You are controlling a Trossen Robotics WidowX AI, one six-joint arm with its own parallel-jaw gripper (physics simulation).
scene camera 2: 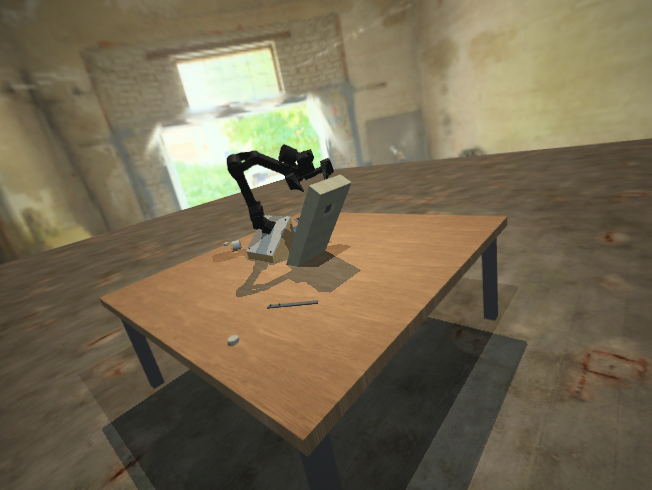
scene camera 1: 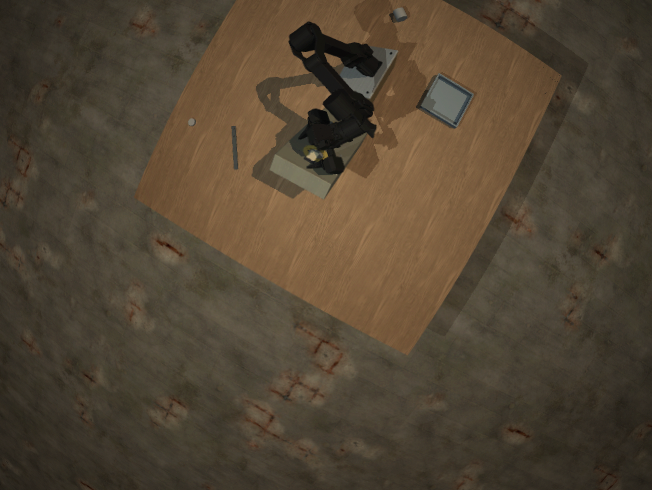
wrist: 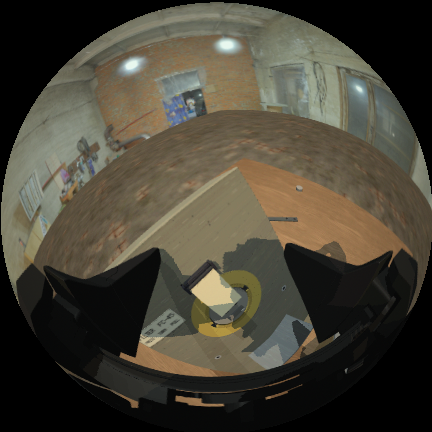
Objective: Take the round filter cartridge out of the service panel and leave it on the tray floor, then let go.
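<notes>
The service panel is a grey-green slanted box on the table. In the wrist view, the filter cartridge shows as a pale block with a dark end bar, standing out of a round opening circled by a yellow ring. Its pale part also shows in scene camera 1; its lower part is hidden in the opening. My gripper is wide open at the panel face, one finger on each side of the cartridge, with nothing held. The tray is a shallow square box apart from the panel.
The robot base is behind the panel. A dark bar and a small pale disc lie on the table. A pale cylinder is beyond the base.
</notes>
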